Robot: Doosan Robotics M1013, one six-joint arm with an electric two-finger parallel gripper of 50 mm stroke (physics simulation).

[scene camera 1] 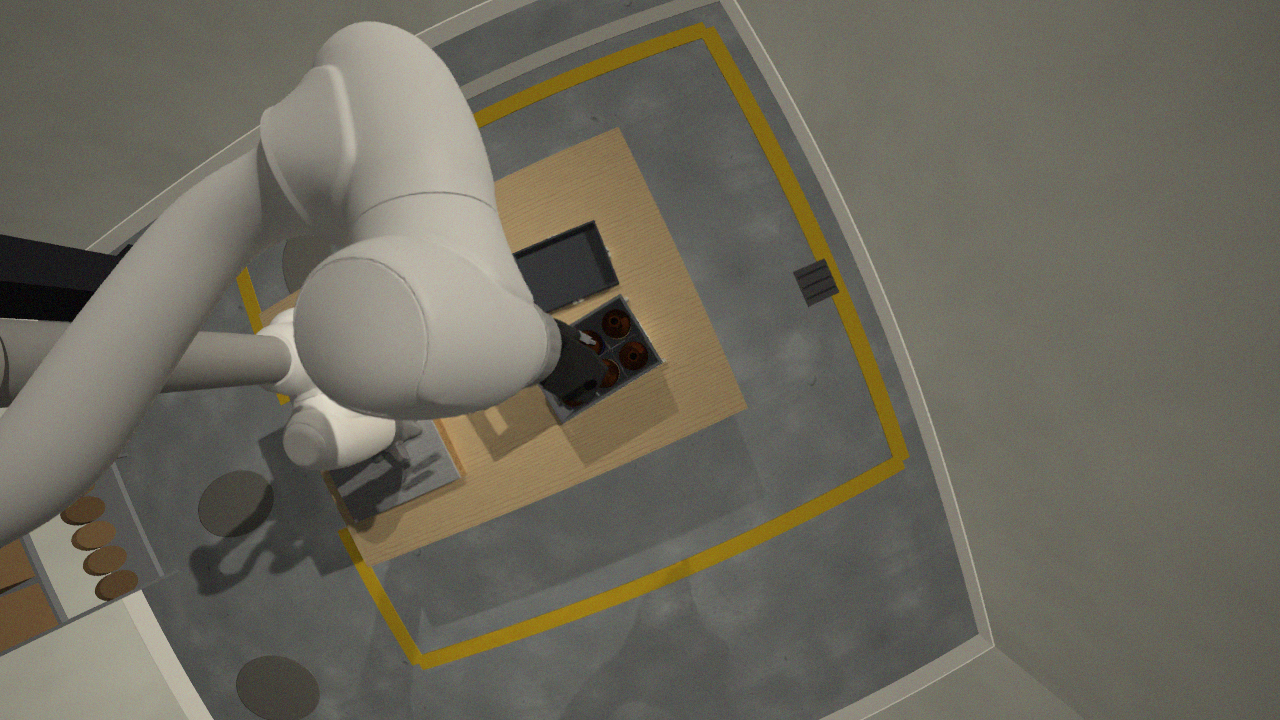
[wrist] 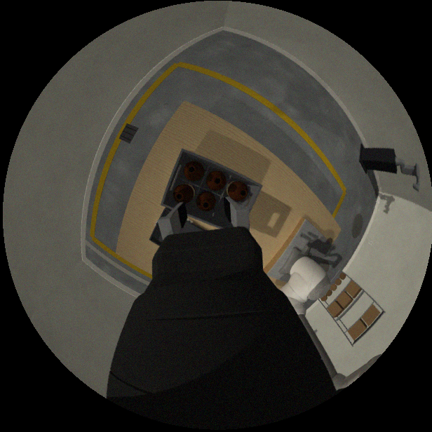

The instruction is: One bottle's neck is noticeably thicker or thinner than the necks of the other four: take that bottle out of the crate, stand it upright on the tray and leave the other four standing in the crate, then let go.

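Where they show: arm's base, link origin: [scene camera 1: 384, 420].
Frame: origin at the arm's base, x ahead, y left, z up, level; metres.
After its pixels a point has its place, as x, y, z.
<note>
The grey crate [scene camera 1: 617, 391] {0.624, -0.290, -0.022} [wrist: 172, 175] holds five brown bottles, all upright. In the wrist view three stand in the far row: the left [wrist: 193, 170], middle [wrist: 216, 180] and right [wrist: 237, 191] bottles. Two stand in the near row: the left [wrist: 183, 193] and middle [wrist: 205, 201] bottles. The necks are too small and dark to compare surely. My gripper [scene camera 1: 594, 360] {0.644, -0.188, 0.342} [wrist: 204, 207] is open and empty, above the crate, its fingers at the near row's side; it partly hides the crate in the scene view. The dark tray [scene camera 1: 568, 264] {0.696, 0.085, -0.047} [wrist: 156, 234] is empty where it shows.
The wooden table [scene camera 1: 689, 358] {0.841, -0.325, -0.052} [wrist: 145, 185] bears crate and tray. A second white arm [scene camera 1: 344, 434] {0.075, -0.031, 0.223} [wrist: 307, 272] reaches over a grey board [scene camera 1: 438, 483] {0.033, -0.239, -0.012} [wrist: 290, 240] on the table. A shelf with brown items stands beyond. The tray lies close beside the crate.
</note>
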